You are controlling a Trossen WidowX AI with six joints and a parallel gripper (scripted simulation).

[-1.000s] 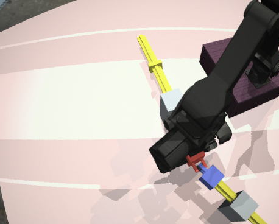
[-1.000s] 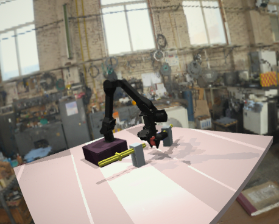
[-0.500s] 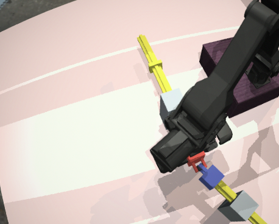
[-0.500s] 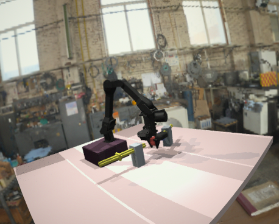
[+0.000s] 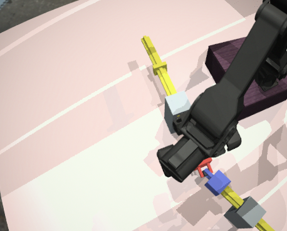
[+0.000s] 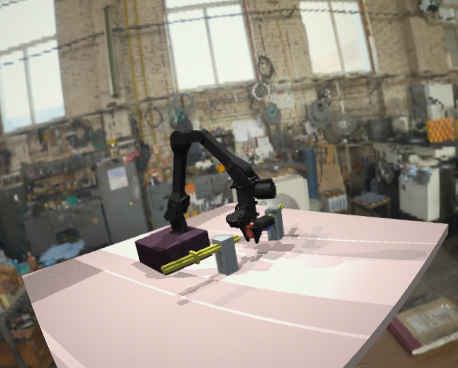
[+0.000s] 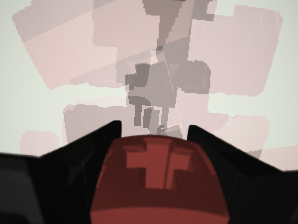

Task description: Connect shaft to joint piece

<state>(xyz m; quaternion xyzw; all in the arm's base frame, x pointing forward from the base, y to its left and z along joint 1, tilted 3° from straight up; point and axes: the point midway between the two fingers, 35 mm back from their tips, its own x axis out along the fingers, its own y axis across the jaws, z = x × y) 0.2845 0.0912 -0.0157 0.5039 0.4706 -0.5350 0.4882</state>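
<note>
Right now the red forked joint piece is 40 mm above my gripper tip and 20 mm to the left of it.
</note>
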